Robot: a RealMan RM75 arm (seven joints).
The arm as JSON. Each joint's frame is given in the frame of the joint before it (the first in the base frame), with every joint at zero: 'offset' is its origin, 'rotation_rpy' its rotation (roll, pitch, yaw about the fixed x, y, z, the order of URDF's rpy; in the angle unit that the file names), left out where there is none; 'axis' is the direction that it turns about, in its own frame. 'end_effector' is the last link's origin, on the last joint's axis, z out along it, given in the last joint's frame.
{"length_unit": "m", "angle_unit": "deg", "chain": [
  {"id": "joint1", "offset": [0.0, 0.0, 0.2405], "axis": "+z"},
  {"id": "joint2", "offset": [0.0, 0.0, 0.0], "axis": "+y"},
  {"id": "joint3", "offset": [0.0, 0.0, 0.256], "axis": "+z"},
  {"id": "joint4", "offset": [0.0, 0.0, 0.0], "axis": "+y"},
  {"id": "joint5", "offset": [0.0, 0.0, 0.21], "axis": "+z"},
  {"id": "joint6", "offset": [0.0, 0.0, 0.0], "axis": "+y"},
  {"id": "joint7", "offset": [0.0, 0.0, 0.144], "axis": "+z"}
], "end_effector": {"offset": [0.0, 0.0, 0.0]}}
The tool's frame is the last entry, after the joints.
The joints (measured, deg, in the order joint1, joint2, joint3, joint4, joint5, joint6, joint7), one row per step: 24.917, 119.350, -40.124, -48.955, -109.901, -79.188, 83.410; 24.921, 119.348, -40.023, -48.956, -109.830, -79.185, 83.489; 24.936, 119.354, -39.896, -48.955, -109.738, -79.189, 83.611; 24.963, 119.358, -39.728, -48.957, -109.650, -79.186, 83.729; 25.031, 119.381, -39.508, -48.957, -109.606, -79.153, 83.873; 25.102, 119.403, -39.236, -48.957, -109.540, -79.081, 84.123; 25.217, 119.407, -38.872, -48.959, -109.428, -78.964, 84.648; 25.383, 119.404, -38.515, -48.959, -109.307, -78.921, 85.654; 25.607, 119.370, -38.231, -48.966, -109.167, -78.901, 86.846; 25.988, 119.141, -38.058, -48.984, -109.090, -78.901, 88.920; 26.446, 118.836, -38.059, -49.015, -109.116, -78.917, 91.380; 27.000, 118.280, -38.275, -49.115, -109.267, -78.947, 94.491; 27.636, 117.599, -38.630, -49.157, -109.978, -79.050, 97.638; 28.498, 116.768, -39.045, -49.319, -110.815, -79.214, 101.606; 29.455, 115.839, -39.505, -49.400, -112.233, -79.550, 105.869
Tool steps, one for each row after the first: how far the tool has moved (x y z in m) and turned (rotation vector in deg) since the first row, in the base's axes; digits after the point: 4 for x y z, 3 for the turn. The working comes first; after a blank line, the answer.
Tool pose at each row, in the base's axes (x y z in m, rotation vector in deg; the steps are taken from these numbers as rounded here): 0.2832, 0.3483, 0.0443, -139.841, 36.172, 33.891; 0.2833, 0.3484, 0.0447, -139.683, 36.293, 34.044; 0.2832, 0.3486, 0.0452, -139.492, 36.466, 34.269; 0.2832, 0.3488, 0.0458, -139.260, 36.633, 34.501; 0.2830, 0.3493, 0.0464, -138.994, 36.828, 34.733; 0.2830, 0.3499, 0.0472, -138.610, 37.175, 35.033; 0.2829, 0.3508, 0.0485, -138.030, 37.834, 35.511; 0.2824, 0.3519, 0.0498, -137.443, 39.006, 36.256; 0.2814, 0.3533, 0.0512, -136.916, 40.276, 37.078; 0.2799, 0.3556, 0.0535, -136.388, 42.293, 38.022; 0.2778, 0.3583, 0.0557, -136.016, 44.594, 38.884; 0.2756, 0.3616, 0.0591, -135.721, 47.316, 39.519; 0.2739, 0.3649, 0.0620, -135.852, 50.053, 39.332; 0.2710, 0.3693, 0.0660, -135.883, 53.346, 39.140; 0.2687, 0.3734, 0.0695, -136.128, 57.068, 38.208

0.0001, 0.0001, 0.0004, 0.102, 0.137, -0.093; 0.0000, 0.0003, 0.0009, 0.216, 0.339, -0.213; 0.0000, 0.0005, 0.0015, 0.369, 0.543, -0.342; -0.0002, 0.0010, 0.0021, 0.542, 0.755, -0.500; -0.0002, 0.0016, 0.0029, 0.769, 1.052, -0.778; -0.0003, 0.0025, 0.0042, 1.059, 1.555, -1.277; -0.0008, 0.0036, 0.0055, 1.163, 2.383, -2.033; -0.0018, 0.0050, 0.0069, 1.164, 3.294, -2.807; -0.0033, 0.0073, 0.0092, 0.869, 4.486, -4.010; -0.0054, 0.0100, 0.0114, 0.299, 5.693, -5.343; -0.0076, 0.0133, 0.0148, -0.532, 6.847, -6.948; -0.0093, 0.0166, 0.0177, -1.760, 7.415, -8.595; -0.0122, 0.0210, 0.0217, -3.170, 8.130, -10.586; -0.0145, 0.0251, 0.0252, -4.990, 8.441, -12.902
